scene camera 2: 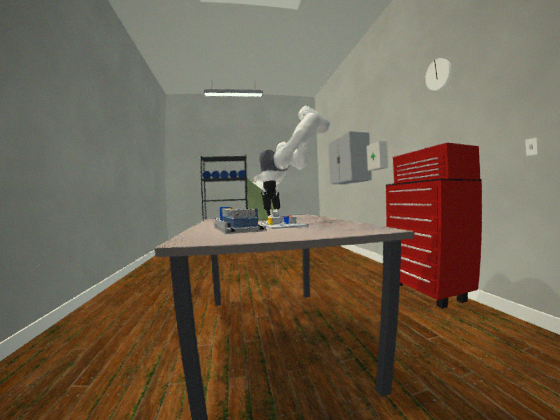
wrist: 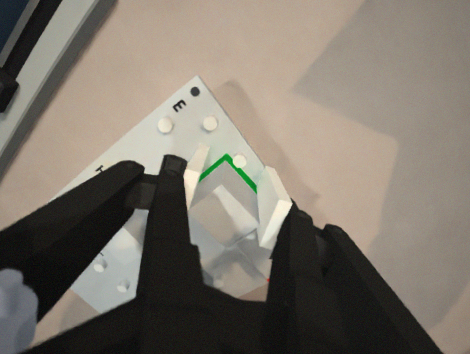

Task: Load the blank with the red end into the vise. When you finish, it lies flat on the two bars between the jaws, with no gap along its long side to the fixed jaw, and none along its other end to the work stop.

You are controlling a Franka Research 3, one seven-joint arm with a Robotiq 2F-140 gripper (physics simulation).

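Note:
My gripper [scene camera 2: 272,210] [wrist: 231,173] is low over the pale plate [scene camera 2: 300,226] [wrist: 125,137]. Its light fingertips are drawn in on both sides of a grey blank with a green end [wrist: 226,159], and the green edge spans between them. The red end [wrist: 268,280] of another blank shows as a small speck beside the right finger in the wrist view; the rest of that blank is mostly hidden by the gripper. The blue-grey vise [scene camera 2: 241,220] stands left of the plate in the scene view; part of its light base [wrist: 55,57] shows at the upper left of the wrist view.
A yellow-ended blank [scene camera 2: 270,220] and a blue-ended blank [scene camera 2: 286,219] are on the plate. White pegs [wrist: 165,125] [wrist: 210,123] stand up from it. The table [scene camera 2: 300,239] carries the vise and plate. A red tool cabinet [scene camera 2: 457,225] stands right of the table.

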